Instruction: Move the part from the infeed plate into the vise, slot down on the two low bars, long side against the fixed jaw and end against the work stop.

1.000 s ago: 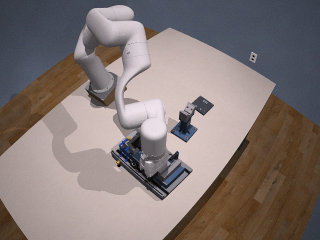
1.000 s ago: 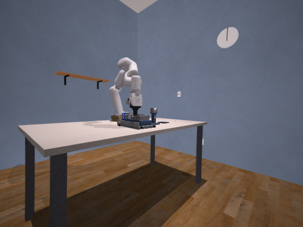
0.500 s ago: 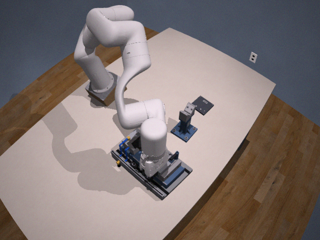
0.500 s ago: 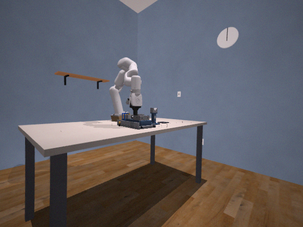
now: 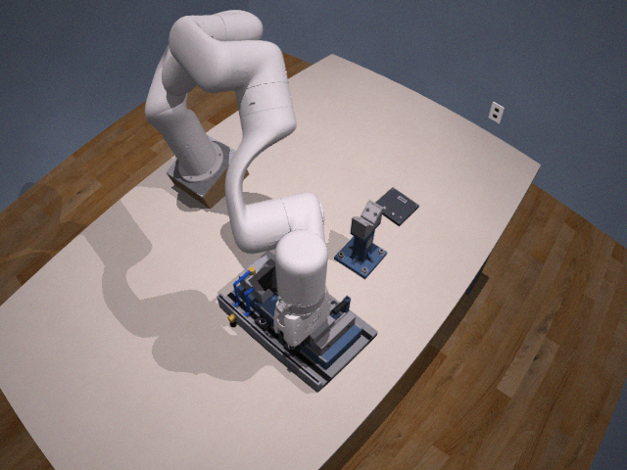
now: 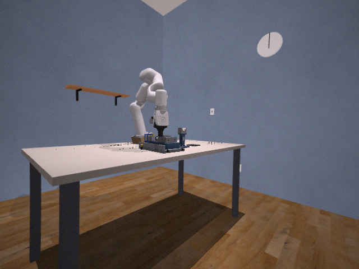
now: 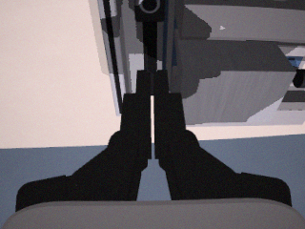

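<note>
Right now the part is 10 mm behind my hand, 40 mm to the left of it and 30 mm below it. Round my hand: fixed jaw (20 mm ahead, 70 mm to the left, 40 mm below); then slotted rail (70 mm behind, 40 mm to the right, 90 mm below); then moving jaw (50 mm behind, 60 mm to the left, 40 mm below).
</note>
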